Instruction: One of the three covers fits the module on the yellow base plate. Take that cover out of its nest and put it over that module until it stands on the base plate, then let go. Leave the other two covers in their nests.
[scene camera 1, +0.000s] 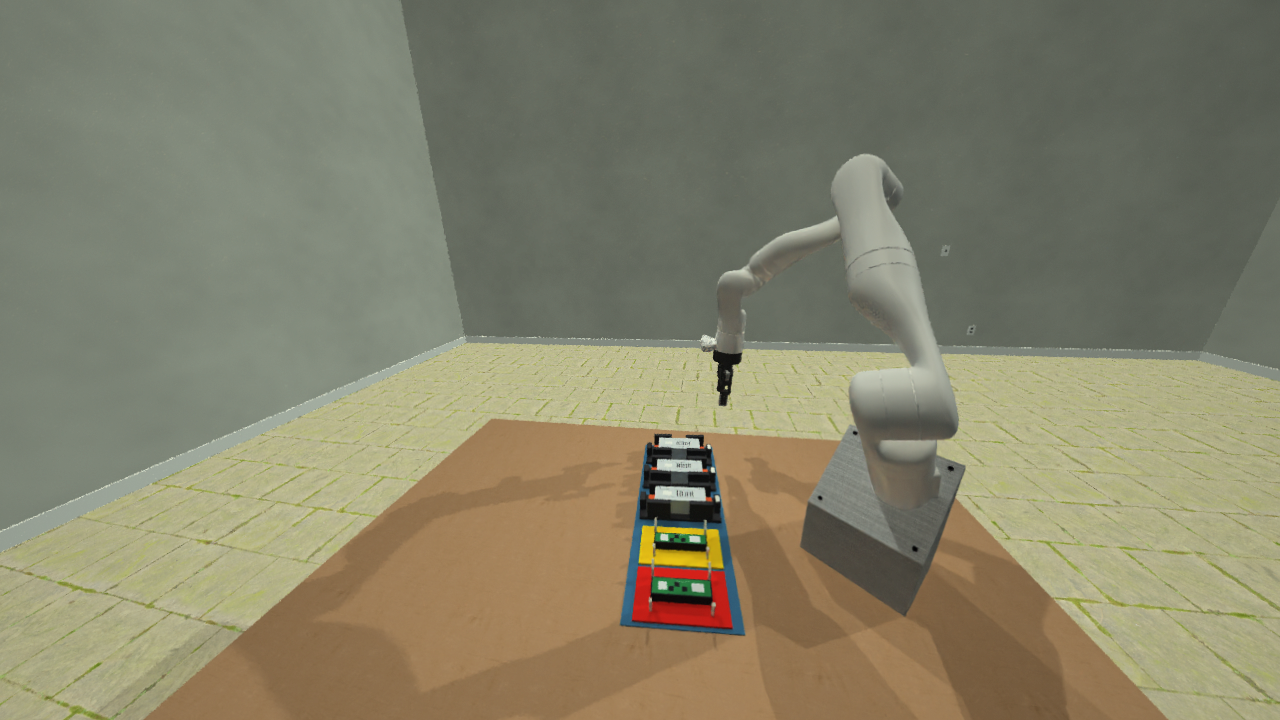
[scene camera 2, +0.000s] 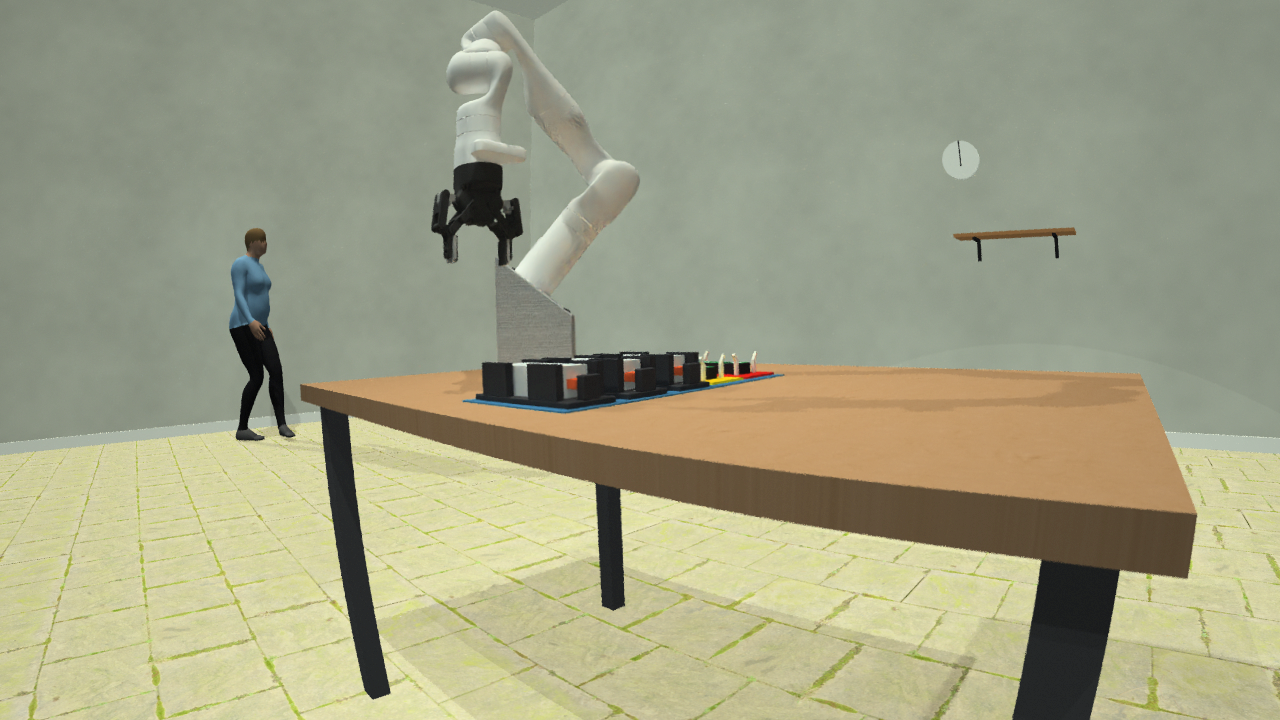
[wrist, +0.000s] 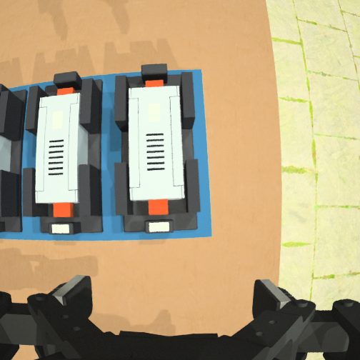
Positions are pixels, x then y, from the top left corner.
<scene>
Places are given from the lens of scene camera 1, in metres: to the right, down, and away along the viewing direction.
my gripper (scene camera 1: 721, 397): 0.23, 0.11, 0.96
yellow base plate (scene camera 1: 695, 559): 0.11, 0.41, 0.69
red base plate (scene camera 1: 696, 615): 0.10, 0.44, 0.58
</scene>
